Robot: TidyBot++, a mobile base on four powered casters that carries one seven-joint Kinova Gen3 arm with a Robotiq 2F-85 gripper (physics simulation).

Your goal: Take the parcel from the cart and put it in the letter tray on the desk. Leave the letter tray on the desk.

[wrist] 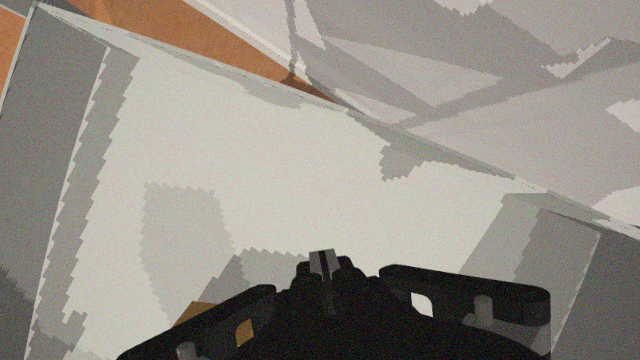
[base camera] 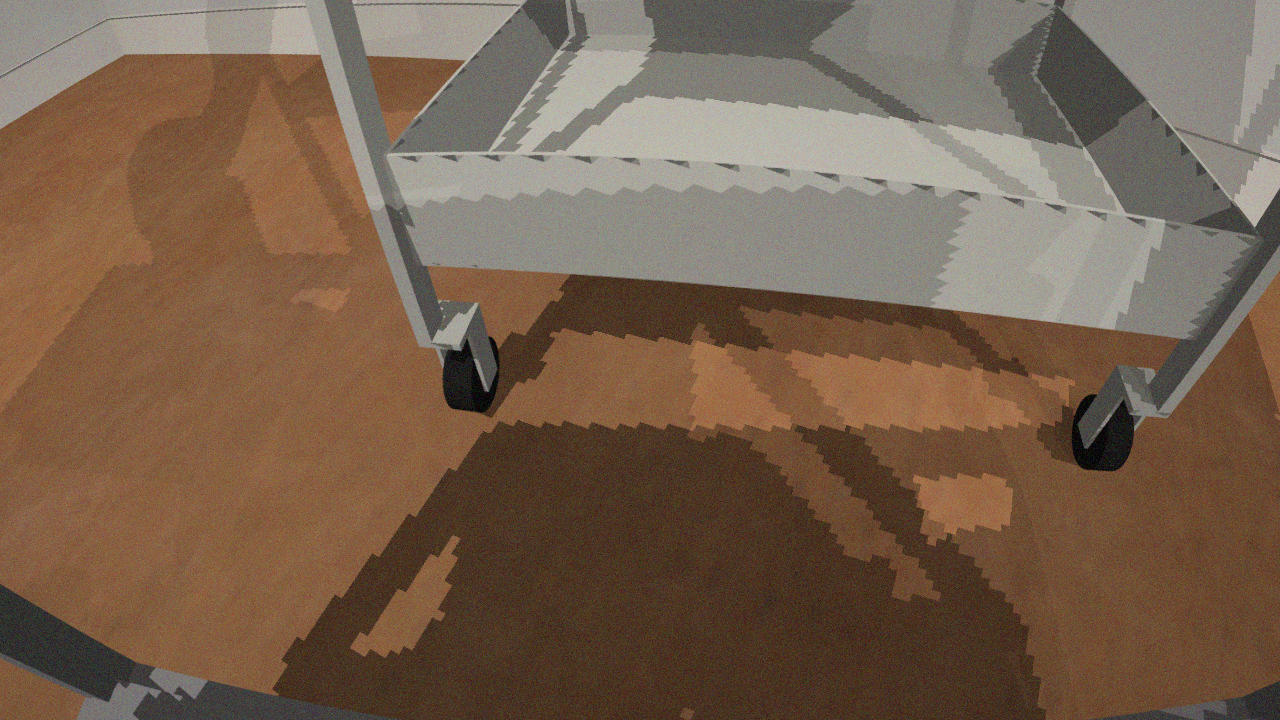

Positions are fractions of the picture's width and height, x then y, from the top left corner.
Scene:
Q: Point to a tan cardboard parcel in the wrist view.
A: At 0.31,0.85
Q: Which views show the gripper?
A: The wrist view only.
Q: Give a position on a grey cart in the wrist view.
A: At 0.23,0.49

